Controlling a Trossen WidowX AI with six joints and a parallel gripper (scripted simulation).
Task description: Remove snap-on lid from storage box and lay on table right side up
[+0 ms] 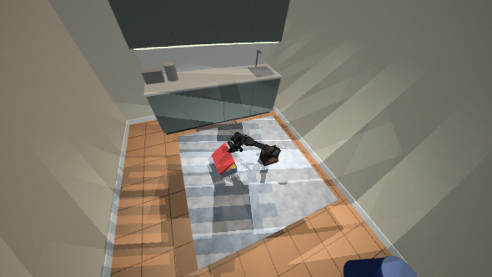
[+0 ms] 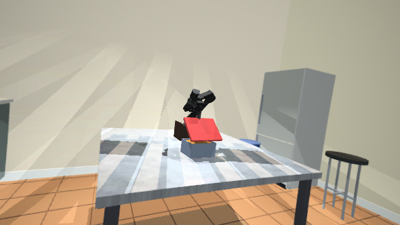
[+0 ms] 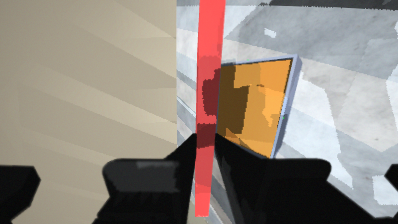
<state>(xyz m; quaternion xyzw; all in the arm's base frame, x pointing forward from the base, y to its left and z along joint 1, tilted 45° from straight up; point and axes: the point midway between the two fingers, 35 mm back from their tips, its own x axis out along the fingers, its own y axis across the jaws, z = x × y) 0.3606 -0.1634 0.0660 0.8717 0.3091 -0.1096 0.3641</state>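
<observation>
My gripper tip is now 7 cm short of the red lid and 5 cm above it. From my gripper tip the other things lie so: grey storage box (19 cm below, 3 cm ahead).
</observation>
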